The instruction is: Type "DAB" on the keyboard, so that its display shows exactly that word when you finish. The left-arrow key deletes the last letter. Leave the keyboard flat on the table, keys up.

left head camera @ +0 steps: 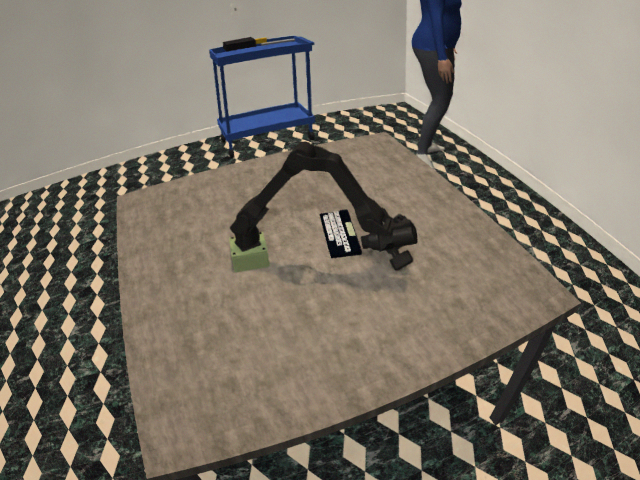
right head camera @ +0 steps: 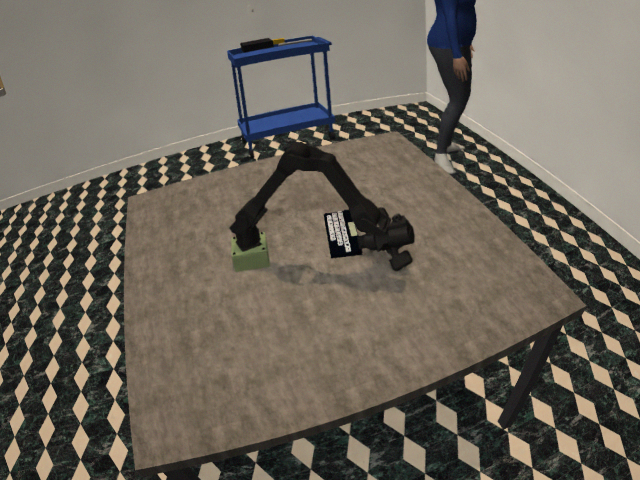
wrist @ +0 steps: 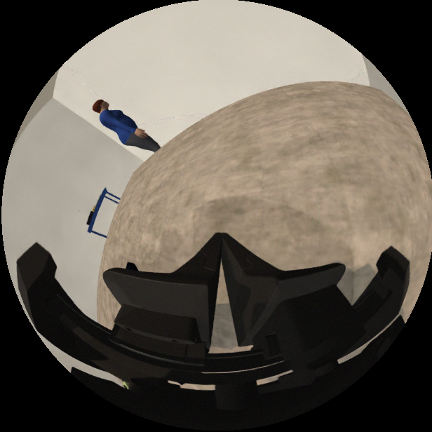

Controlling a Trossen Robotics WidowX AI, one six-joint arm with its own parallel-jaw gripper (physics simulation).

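The dark blue keyboard (left head camera: pixel 339 235) (right head camera: pixel 338 235) lies flat on the table (left head camera: pixel 289 341) (right head camera: pixel 279 341), with its white keys up. Its pale display (left head camera: pixel 350 228) (right head camera: pixel 353 228) faces right in the head views; any letters on it are too small to read. In the wrist view a small dark blue corner, probably the keyboard (wrist: pixel 131 266), shows behind the left finger. My gripper (left head camera: pixel 401 260) (right head camera: pixel 401 260) (wrist: pixel 220 237) is shut and empty, fingertips together. It hangs above the table to the right of the keyboard in the head views, clear of the keys.
The arm's green base (left head camera: pixel 249 258) (right head camera: pixel 251 258) stands left of the keyboard, and the arm arches over behind it. A blue cart (left head camera: pixel 262 51) (right head camera: pixel 280 51) stands beyond the back edge. A person (left head camera: pixel 436 62) (right head camera: pixel 452 62) (wrist: pixel 118 126) stands beyond the table's back right edge.
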